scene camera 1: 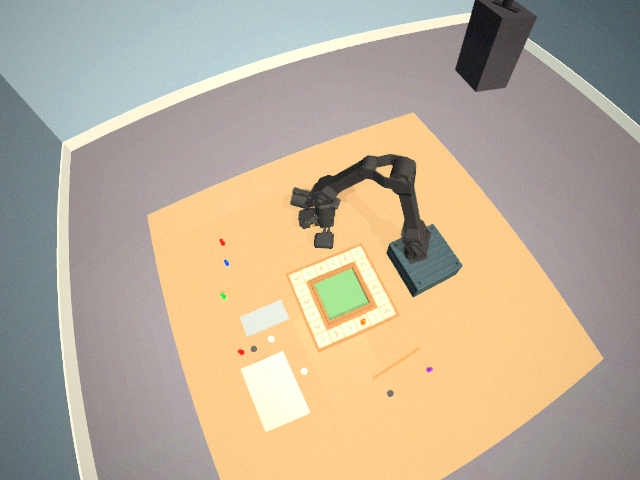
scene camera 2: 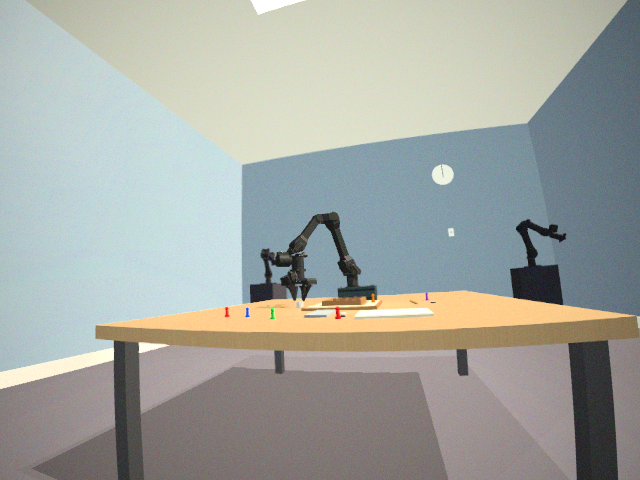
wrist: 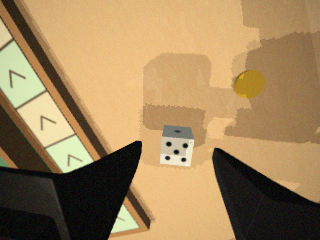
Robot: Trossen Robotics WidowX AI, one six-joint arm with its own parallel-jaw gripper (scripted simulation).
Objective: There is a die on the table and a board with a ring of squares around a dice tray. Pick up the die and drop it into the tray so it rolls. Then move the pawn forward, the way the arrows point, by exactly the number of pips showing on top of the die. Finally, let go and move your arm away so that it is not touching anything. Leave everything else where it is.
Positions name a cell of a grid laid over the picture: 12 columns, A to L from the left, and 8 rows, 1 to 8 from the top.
Labels:
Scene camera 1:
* my gripper: G4
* white sheet: F7
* grey card: F6
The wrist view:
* my gripper: G5
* white die: G5

